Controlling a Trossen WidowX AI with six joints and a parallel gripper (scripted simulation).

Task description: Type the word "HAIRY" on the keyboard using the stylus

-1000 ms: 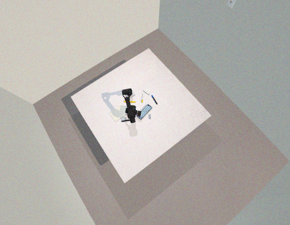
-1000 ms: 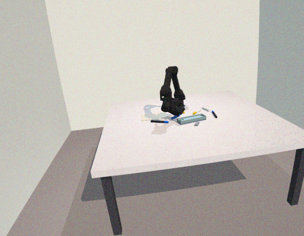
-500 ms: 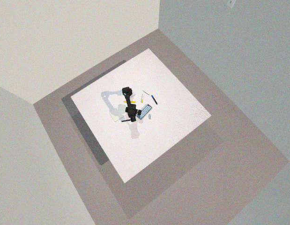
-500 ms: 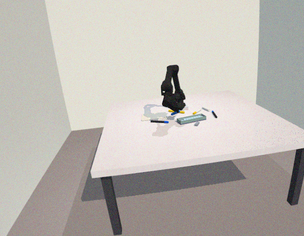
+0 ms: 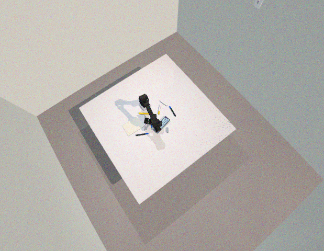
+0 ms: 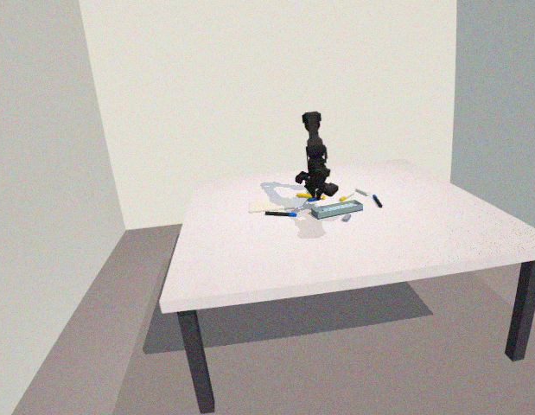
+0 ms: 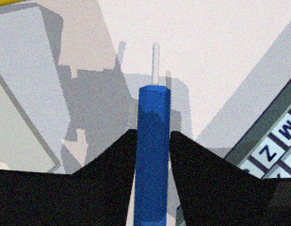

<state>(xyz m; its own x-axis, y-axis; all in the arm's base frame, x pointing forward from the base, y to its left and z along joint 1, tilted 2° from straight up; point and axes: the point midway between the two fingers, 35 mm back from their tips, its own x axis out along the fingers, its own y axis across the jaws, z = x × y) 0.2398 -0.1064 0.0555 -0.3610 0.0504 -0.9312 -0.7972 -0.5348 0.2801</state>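
Now: the blue stylus 1 cm behind my gripper tip and 1 cm to the left of it. The rest, counted from my gripper tip: stylus tip (3 cm behind, 4 cm to the left, 1 cm below); then small grey block (18 cm ahead, 6 cm to the left, 4 cm below); then yellow marker (15 cm behind, 3 cm to the left, 4 cm below).
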